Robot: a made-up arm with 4 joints.
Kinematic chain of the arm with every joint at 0, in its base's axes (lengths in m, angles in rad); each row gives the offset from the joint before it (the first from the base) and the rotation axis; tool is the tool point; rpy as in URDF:
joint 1: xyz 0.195 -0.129 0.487 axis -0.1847 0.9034 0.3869
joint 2: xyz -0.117 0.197 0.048 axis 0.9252 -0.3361 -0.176
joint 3: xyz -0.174 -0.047 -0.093 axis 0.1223 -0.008 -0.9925
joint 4: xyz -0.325 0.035 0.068 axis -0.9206 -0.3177 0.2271
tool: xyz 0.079 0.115 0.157 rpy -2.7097 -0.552 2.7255
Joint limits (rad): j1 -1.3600..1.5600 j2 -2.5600..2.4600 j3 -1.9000..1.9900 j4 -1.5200..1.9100
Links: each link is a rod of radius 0.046 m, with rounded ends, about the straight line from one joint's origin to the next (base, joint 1, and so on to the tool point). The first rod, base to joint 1, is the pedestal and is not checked.
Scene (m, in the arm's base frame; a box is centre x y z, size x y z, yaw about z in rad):
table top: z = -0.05
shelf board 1: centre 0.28 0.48 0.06 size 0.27 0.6 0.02 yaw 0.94
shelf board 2: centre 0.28 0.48 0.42 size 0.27 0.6 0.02 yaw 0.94
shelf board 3: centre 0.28 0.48 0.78 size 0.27 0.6 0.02 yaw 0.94
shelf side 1: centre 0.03 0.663 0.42 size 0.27 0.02 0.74 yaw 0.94
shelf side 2: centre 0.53 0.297 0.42 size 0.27 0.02 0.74 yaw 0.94
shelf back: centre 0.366 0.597 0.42 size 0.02 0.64 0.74 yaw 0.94
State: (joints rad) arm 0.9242 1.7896 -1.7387 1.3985
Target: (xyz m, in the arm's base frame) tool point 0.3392 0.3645 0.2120
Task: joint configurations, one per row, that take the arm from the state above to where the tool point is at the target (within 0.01 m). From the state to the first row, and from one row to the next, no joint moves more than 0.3 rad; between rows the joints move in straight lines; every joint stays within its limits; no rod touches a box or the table.
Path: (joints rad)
1: 0.7038 1.5338 -1.4690 1.4497
2: 0.4835 1.2780 -1.1992 1.5008
3: 0.2631 1.0222 -0.9295 1.5520
4: 0.0428 0.7664 -0.6598 1.6031
5: -0.1776 0.5106 -0.3900 1.6542
6: -0.3980 0.2548 -0.1203 1.7054
7: -0.6183 -0.0010 0.1494 1.7566
8: -0.8387 -0.2568 0.4192 1.8077
9: -1.0590 -0.5126 0.6889 1.8588
10: -1.2794 -0.7685 0.9586 1.9100

